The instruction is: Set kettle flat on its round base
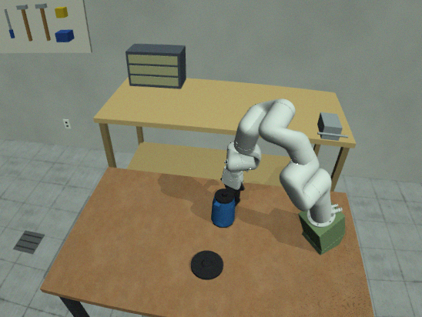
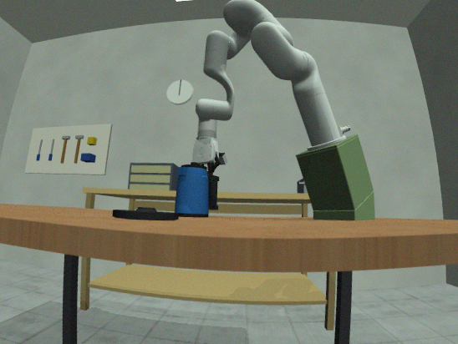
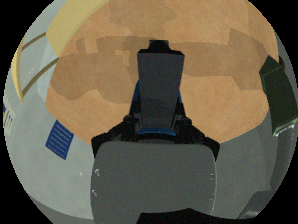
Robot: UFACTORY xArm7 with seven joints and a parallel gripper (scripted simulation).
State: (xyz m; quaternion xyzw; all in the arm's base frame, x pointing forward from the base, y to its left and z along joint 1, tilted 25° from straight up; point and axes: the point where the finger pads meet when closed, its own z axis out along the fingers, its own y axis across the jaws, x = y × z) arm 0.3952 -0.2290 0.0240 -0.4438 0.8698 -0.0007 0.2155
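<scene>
Right now the blue kettle is 50 mm below my hand, 30 mm to the left of it and 20 mm ahead of it. From my hand the other things lie so: round black base 340 mm to the left, 140 mm below, 110 mm ahead.
</scene>
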